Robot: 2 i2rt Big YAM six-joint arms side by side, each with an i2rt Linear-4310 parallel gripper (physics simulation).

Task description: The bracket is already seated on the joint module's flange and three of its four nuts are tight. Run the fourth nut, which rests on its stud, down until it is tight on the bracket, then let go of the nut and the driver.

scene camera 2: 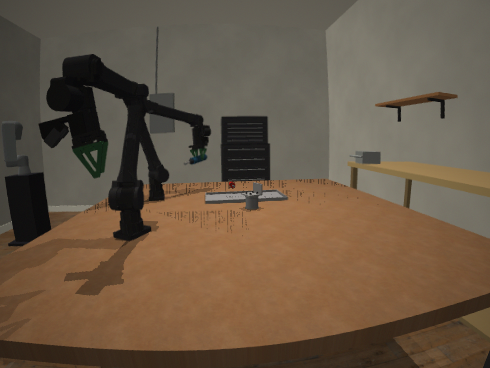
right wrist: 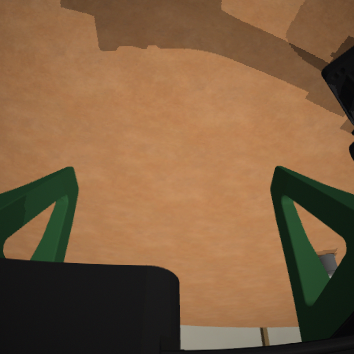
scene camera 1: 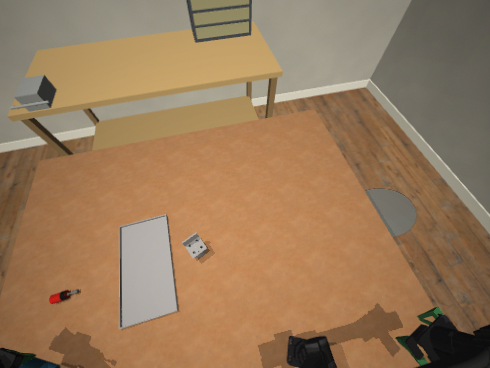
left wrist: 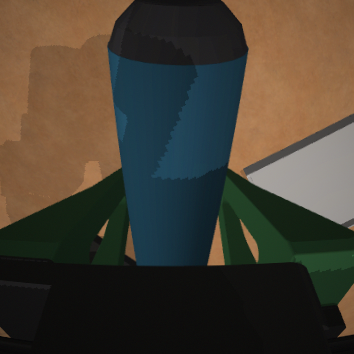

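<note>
The light grey bracket sits on the short grey joint module, right of the tray. Small dark spots show on the bracket's flat face; the nuts are too small to tell apart or judge for height. My left gripper is shut on the blue handle of a driver, held in the air far from the bracket; the driver's tip is outside the left wrist view. My right gripper is open and empty, high above the table, away from the module.
A shallow grey tray lies on the table beside the module. A red-handled tool lies on the tray's far side from the module. The right arm's base stands on the table. A wooden bench stands behind.
</note>
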